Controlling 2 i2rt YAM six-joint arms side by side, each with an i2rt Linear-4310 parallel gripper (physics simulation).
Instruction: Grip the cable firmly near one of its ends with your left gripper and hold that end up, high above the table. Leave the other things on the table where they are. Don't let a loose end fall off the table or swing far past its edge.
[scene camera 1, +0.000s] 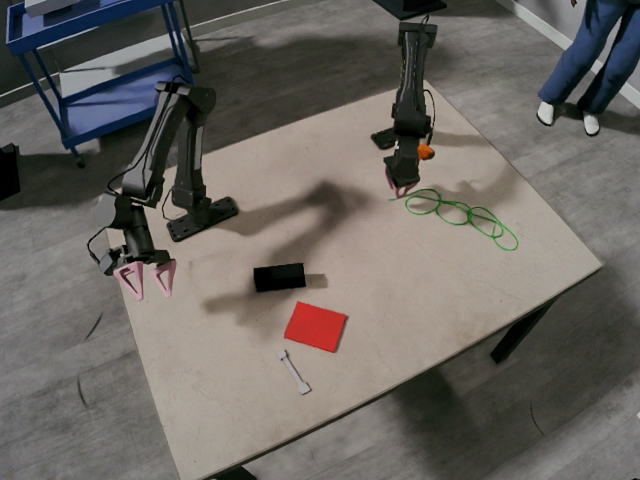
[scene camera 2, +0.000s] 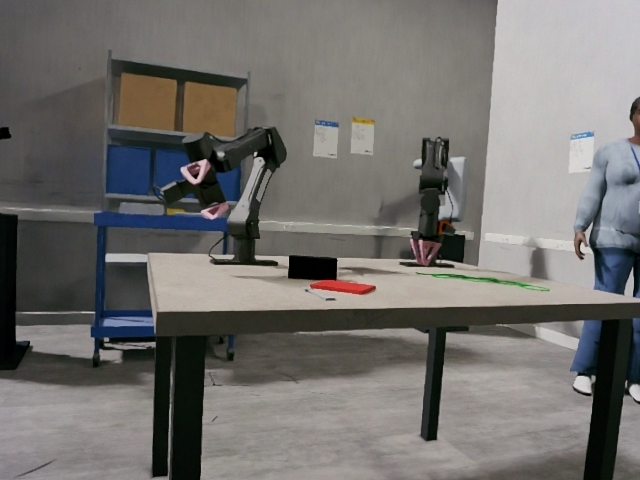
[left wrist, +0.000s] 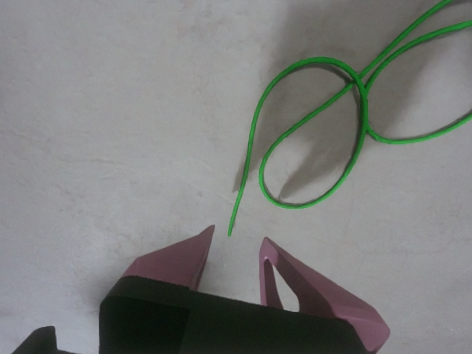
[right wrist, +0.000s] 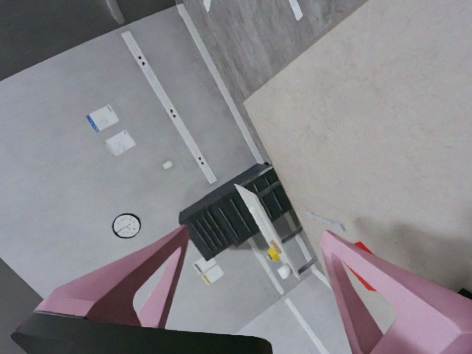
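The green cable (scene camera 1: 454, 223) (scene camera 2: 480, 279) (left wrist: 250, 145) lies in overlapping loops on the table (scene camera 1: 413, 310). One free end points toward my left gripper. My left gripper (scene camera 1: 402, 193) (scene camera 2: 427, 264) (left wrist: 237, 238) is partly open and points down, low over the table at that end. In the left wrist view the cable's end shows between its two fingertips, nearer the left one, and neither finger touches it. Whether the tips are level with the cable is hard to tell. My right gripper (scene camera 1: 154, 297) (scene camera 2: 201, 193) (right wrist: 254, 234) is wide open and empty, raised near the table's left edge.
A black box (scene camera 1: 279, 277) (scene camera 2: 312, 267), a flat red block (scene camera 1: 315, 327) (scene camera 2: 342, 286) and a grey wrench-shaped piece (scene camera 1: 293, 372) (scene camera 2: 320, 295) (right wrist: 325, 220) lie on the table, left of the cable in scene camera 1. The cable's far loop is nearer the table's right edge.
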